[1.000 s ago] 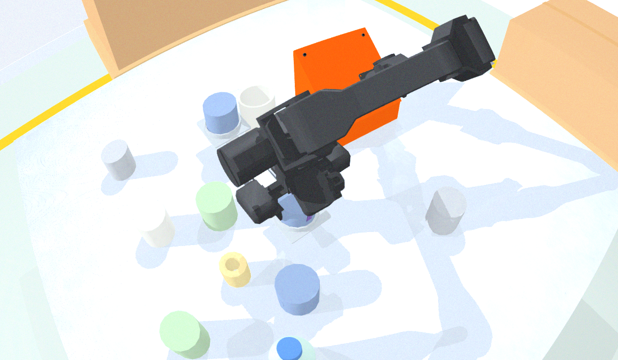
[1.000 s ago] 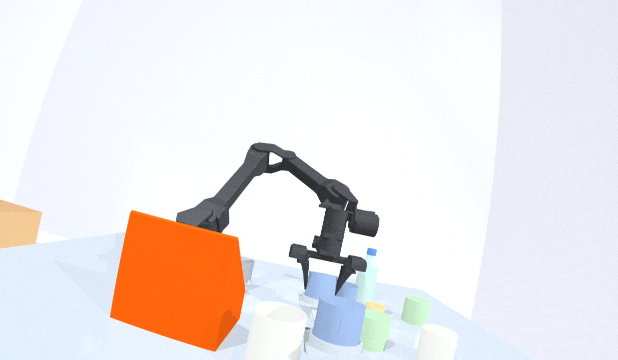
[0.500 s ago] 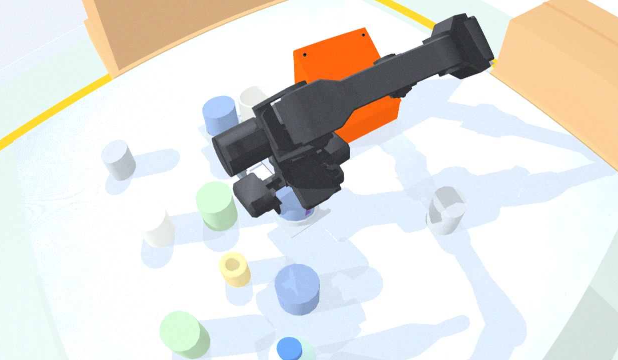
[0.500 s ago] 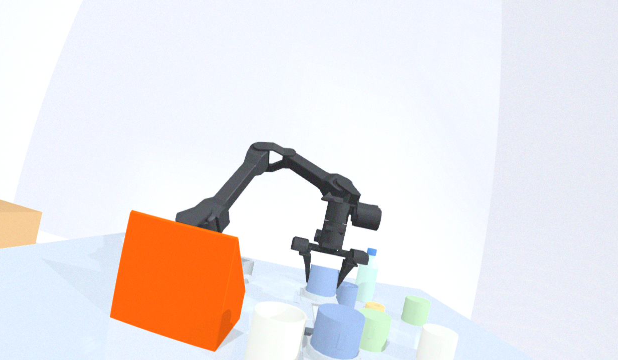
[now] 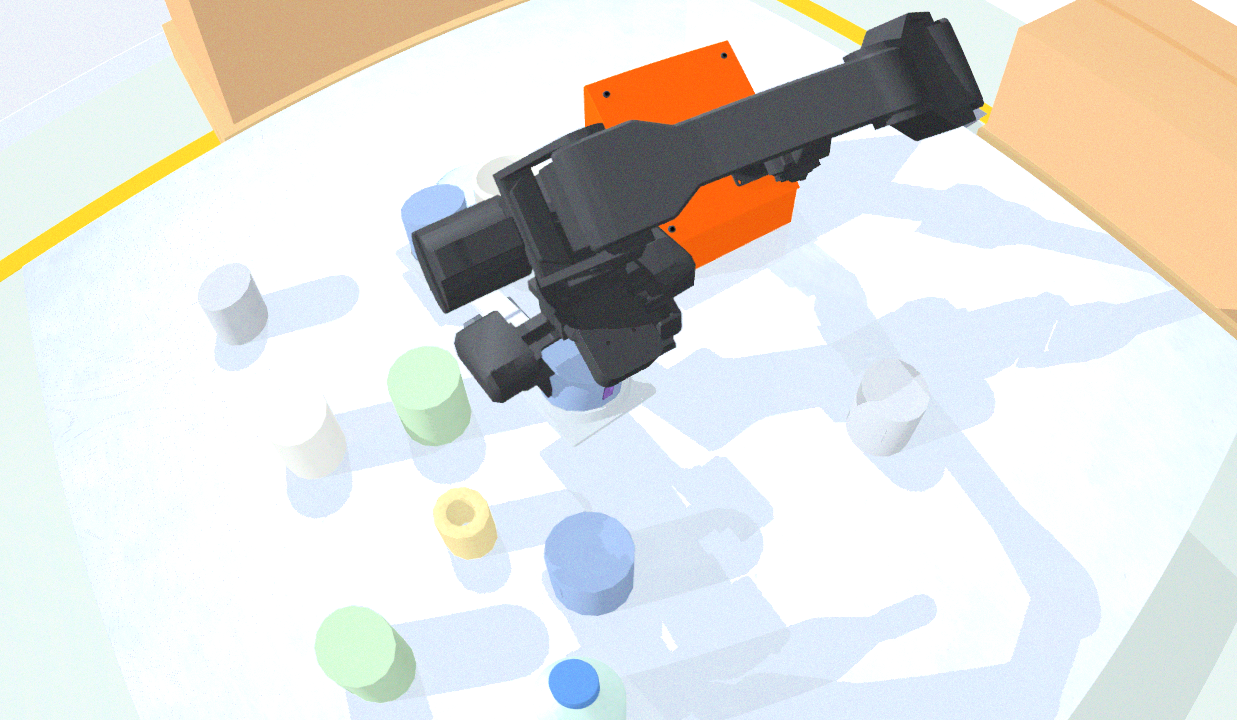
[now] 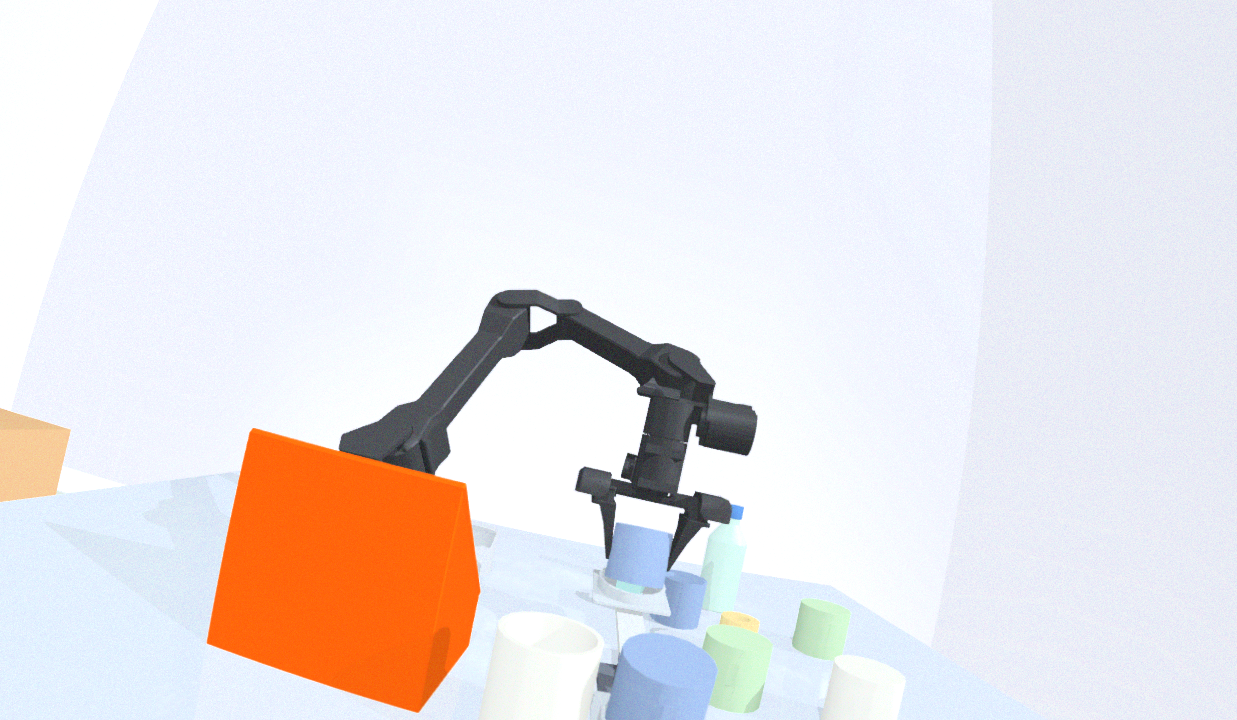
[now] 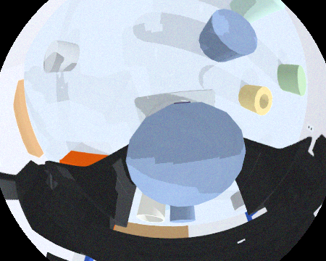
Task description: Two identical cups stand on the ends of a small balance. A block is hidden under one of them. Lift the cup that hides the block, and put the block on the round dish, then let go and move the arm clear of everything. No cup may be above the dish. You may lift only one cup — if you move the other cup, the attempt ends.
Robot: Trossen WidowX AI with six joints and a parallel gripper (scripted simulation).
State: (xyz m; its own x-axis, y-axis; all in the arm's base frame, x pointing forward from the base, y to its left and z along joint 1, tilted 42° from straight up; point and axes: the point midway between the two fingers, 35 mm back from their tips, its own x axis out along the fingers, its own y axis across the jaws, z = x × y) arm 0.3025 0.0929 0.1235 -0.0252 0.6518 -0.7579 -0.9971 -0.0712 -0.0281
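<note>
Right now my gripper tip is 20 mm above the pale teal block and 10 mm to the left of it. The rest, counted from my gripper tip: yellow ring (150 mm ahead, 70 mm below, 40 mm to the left); then white round vessel (260 mm to the right, 70 mm behind, 60 mm below); then balance (130 mm to the right, 60 mm below, 10 mm ahead).
</note>
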